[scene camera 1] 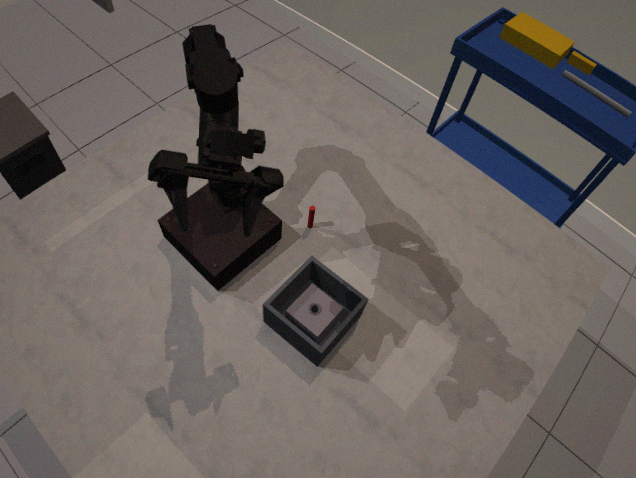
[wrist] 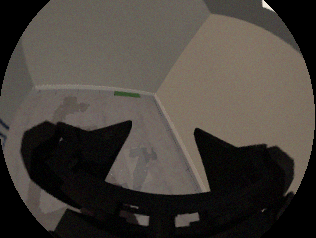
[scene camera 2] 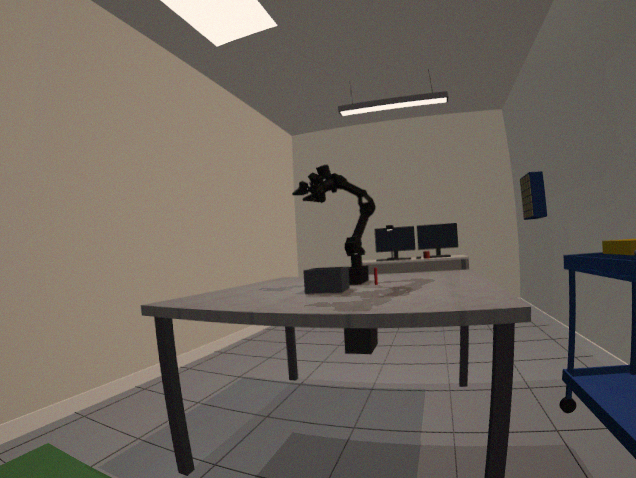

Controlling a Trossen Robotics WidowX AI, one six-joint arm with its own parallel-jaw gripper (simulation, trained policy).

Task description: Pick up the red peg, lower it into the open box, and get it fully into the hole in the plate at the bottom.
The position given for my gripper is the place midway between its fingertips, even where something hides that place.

In view: my gripper (scene camera 1: 217, 233), a dark box (scene camera 1: 313, 271) and a pale plate (scene camera 1: 314, 312).
The dark box is seen too in scene camera 2 (scene camera 2: 330, 279). My gripper also shows in the wrist view (wrist: 163, 127). The wrist view does not show the dark box, which is hidden by my gripper. The wrist view does not show the pale plate, which is hidden by my gripper.
